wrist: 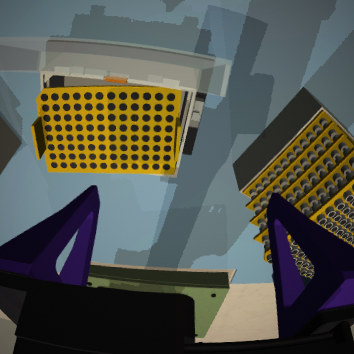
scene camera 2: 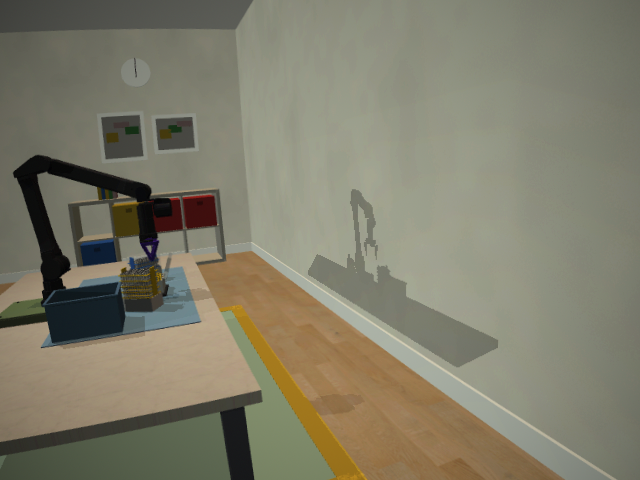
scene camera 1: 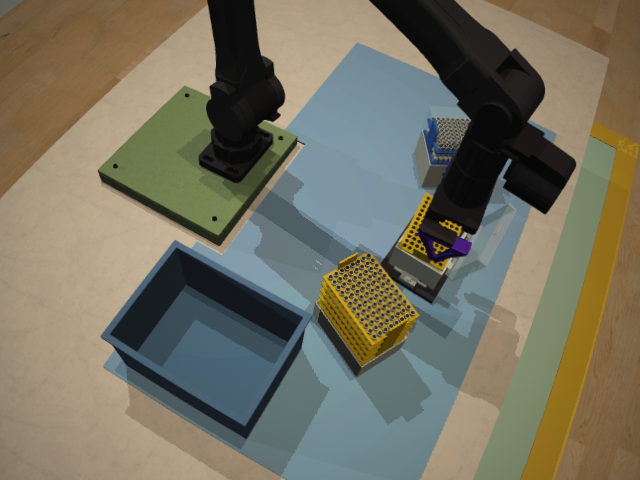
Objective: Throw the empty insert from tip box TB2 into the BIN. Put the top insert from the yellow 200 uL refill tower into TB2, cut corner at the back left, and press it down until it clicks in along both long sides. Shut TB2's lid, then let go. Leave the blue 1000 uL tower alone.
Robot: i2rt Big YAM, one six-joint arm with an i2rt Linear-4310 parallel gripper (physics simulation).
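Note:
Tip box TB2 (scene camera 1: 417, 265) (wrist: 171, 82) stands on the mat, its clear lid (scene camera 1: 497, 232) (wrist: 132, 56) open. A yellow insert (scene camera 1: 413, 238) (wrist: 110, 131) with empty holes sits high and askew on it. In the wrist view it leaves a strip of the box's inside showing by the lid side and covers the opposite rim. My gripper (scene camera 1: 447, 251) (scene camera 2: 150, 257) (wrist: 184, 197) is wide open and empty above the box, the insert ahead of the fingertips in the wrist view. The yellow refill tower (scene camera 1: 369, 297) (scene camera 2: 139, 285) (wrist: 300, 167) holds tip-filled inserts. The BIN (scene camera 1: 175, 382) (scene camera 2: 86, 316) is dark blue.
The blue 1000 uL tower (scene camera 1: 450, 138) stands behind TB2, partly hidden by the arm. The green base plate (scene camera 1: 155, 149) (scene camera 2: 23, 311) (wrist: 205, 290) carries the arm. The yellow tower stands between the BIN and TB2, close to my right finger in the wrist view.

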